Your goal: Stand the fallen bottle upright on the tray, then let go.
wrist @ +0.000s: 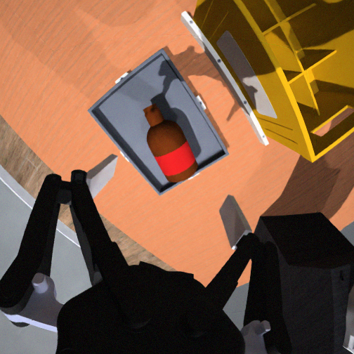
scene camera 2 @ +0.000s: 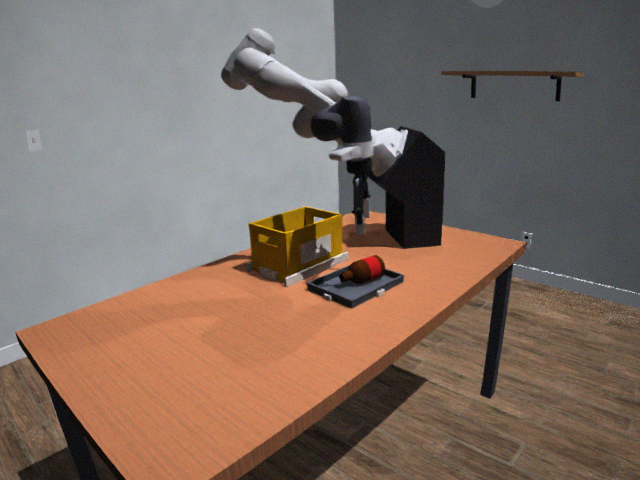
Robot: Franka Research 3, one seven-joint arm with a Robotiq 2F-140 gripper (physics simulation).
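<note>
A brown bottle (scene camera 2: 364, 270) (wrist: 171, 145) with a red label lies on its side in the shallow grey tray (scene camera 2: 353, 301) (wrist: 124, 80). In the wrist view its neck points to the upper left and its base is near the tray's lower corner. My gripper (scene camera 2: 361, 223) (wrist: 171, 184) is open and empty. It hangs above the table, on the robot-base side of the tray, higher than the bottle and apart from it. In the wrist view the bottle shows beyond the fingertips, not between them.
A yellow crate (scene camera 2: 269, 250) (wrist: 301, 125) with inner dividers stands close beside the tray, with a white strip (scene camera 2: 317, 268) (wrist: 225, 75) along its side facing the tray. The robot's black base (scene camera 2: 421, 206) stands at the table's far end. A wooden shelf (scene camera 2: 511, 73) is on the wall.
</note>
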